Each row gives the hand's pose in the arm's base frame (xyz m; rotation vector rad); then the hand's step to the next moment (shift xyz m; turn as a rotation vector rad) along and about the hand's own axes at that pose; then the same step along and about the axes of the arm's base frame.
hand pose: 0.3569 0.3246 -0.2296 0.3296 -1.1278 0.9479
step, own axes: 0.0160 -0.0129 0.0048 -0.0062 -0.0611 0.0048
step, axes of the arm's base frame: 0.0088 -0.0031 0.0189 0.0440 -0.0418 0.0102
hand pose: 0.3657 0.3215 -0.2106 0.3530 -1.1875 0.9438
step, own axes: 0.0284 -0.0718 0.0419 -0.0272 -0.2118 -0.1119
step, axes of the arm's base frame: 0.0313 -0.0584 0.0577 0.2329 -0.0598 -0.0179
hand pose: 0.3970 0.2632 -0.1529 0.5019 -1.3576 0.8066
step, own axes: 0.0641 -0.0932 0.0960 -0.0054 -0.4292 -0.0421
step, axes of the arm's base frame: 0.0082 -0.1167 0.0913 0.3514 -0.2462 0.0439
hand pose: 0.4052 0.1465 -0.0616 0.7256 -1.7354 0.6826
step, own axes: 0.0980 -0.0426 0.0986 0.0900 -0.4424 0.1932
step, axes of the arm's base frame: -0.0509 -0.1148 0.0734 0.1951 -0.4439 0.0777
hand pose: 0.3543 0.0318 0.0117 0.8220 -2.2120 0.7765
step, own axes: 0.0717 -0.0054 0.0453 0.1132 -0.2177 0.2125
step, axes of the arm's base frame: -0.0551 -0.0593 0.0260 0.0128 -0.3239 0.0161
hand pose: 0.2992 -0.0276 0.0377 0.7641 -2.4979 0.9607
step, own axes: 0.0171 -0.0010 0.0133 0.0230 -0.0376 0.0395
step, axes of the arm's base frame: -0.0147 -0.0160 -0.0004 -0.0009 -0.0591 0.0025
